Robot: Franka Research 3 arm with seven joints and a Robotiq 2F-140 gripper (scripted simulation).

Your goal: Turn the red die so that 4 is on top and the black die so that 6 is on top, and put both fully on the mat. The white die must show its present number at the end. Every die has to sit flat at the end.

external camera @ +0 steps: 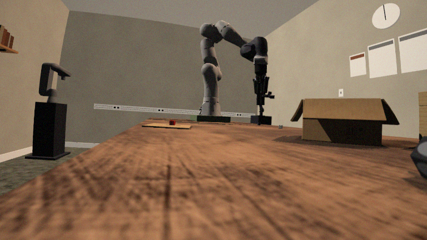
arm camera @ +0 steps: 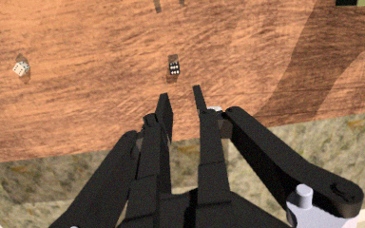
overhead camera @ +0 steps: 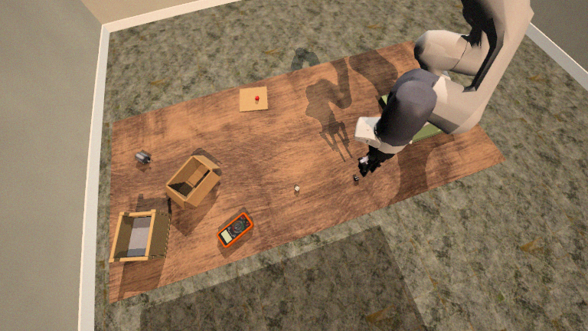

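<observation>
The black die is 150 mm below my hand and 10 mm to the right of it. Round my hand: red die (530 mm to the right, 310 mm ahead, 140 mm below); then white die (250 mm ahead, 150 mm below, 40 mm to the right); then orange multimeter (520 mm ahead, 140 mm below, 40 mm to the left).
</observation>
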